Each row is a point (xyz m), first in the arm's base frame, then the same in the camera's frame.
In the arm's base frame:
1: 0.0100 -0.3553 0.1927
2: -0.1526 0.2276 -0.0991
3: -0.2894 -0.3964 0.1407
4: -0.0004 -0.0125 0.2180
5: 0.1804 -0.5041 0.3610
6: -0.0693 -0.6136 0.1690
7: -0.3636 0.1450 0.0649
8: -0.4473 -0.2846 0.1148
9: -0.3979 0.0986 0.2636
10: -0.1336 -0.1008 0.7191
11: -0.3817 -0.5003 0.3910
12: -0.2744 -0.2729 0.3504
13: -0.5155 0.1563 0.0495
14: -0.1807 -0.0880 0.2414
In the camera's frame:
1: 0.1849 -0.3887 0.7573
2: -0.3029 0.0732 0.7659
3: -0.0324 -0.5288 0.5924
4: -0.0270 -0.1958 0.9473
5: 0.4159 -0.5010 0.8736
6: 0.2746 -0.5738 0.5805
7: -0.4174 -0.1816 0.7812
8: -0.2266 -0.5205 0.5743
9: -0.4106 -0.3487 0.9030
10: -0.0645 -0.6221 1.2531
11: -0.0361 -0.7916 0.7060
12: -0.0871 -0.5727 0.8260
13: -0.5464 -0.2393 0.7225
14: -0.1258 -0.3452 0.8656

